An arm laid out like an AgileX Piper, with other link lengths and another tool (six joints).
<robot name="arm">
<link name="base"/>
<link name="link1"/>
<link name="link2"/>
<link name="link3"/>
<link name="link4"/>
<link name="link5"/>
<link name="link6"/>
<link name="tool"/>
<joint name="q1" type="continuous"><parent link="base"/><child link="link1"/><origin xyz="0 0 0.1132" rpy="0 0 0"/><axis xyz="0 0 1"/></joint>
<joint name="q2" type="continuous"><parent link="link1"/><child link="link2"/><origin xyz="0 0 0" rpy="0 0 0"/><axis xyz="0 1 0"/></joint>
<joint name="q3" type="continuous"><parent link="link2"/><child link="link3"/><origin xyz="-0.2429 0 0.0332" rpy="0 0 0"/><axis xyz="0 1 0"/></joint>
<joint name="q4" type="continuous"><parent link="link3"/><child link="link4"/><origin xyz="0.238 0 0.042" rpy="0 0 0"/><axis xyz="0.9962 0 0.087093"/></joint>
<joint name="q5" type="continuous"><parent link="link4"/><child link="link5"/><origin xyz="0 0 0" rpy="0 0 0"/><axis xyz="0 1 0"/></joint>
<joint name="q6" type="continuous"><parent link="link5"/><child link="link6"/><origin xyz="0.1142 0 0.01" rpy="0 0 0"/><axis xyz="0.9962 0 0.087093"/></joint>
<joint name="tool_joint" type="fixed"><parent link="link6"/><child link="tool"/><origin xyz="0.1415 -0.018 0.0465" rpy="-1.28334 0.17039 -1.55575"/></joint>
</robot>
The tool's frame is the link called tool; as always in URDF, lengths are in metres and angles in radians. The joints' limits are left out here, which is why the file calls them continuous.
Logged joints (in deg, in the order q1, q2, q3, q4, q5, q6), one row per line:
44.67 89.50 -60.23 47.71 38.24 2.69
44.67 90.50 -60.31 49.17 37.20 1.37
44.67 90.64 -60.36 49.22 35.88 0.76
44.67 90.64 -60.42 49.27 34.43 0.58
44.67 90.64 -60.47 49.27 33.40 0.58
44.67 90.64 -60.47 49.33 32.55 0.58
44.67 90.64 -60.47 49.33 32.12 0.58
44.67 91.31 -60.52 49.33 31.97 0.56
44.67 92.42 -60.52 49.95 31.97 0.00
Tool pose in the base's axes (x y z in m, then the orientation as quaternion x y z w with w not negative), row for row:
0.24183 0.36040 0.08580 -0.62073 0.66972 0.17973 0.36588
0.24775 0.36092 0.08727 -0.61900 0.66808 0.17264 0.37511
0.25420 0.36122 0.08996 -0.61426 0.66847 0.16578 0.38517
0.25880 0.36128 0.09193 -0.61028 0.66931 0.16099 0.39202
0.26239 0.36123 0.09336 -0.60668 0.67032 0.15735 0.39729
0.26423 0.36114 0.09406 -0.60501 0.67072 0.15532 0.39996
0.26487 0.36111 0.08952 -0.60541 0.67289 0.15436 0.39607
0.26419 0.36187 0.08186 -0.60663 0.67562 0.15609 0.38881
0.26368 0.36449 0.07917 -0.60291 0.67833 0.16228 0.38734
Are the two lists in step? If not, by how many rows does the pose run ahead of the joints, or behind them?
The pose runs 1 row ahead of the joints: the pose in row i belongs to the joints in row i + 1.
